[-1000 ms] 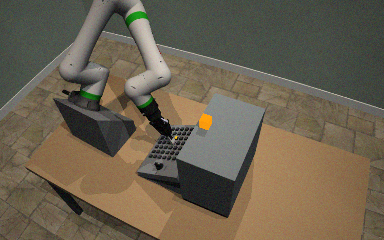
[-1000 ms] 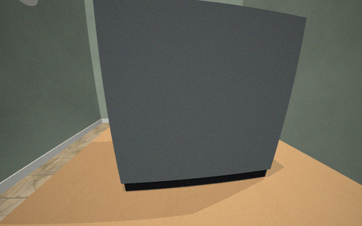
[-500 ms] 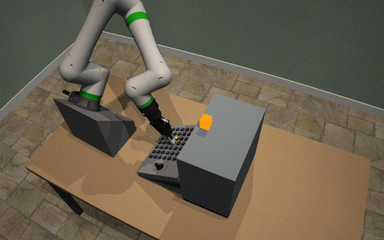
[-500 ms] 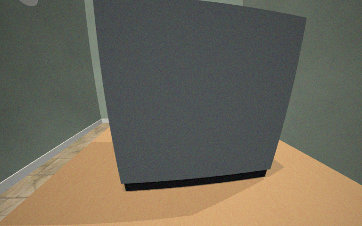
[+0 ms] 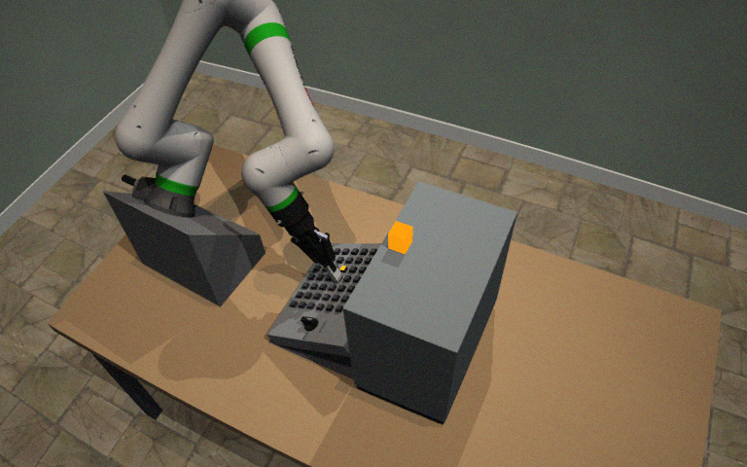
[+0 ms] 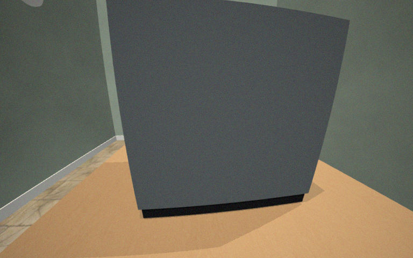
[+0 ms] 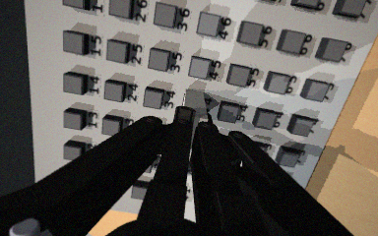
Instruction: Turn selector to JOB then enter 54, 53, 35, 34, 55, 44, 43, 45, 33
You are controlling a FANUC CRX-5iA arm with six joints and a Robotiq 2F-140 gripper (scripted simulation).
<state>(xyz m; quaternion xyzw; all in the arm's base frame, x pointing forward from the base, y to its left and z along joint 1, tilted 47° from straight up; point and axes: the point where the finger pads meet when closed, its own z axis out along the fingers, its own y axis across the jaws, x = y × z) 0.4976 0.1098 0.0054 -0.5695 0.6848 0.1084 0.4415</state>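
Now: the selector knob 16 cm to the right of my hand, 2 cm below it and 2 cm ahead of it. From my hand the other things lie so: sloped keypad: 6 cm below, 5 cm to the right, 4 cm ahead.
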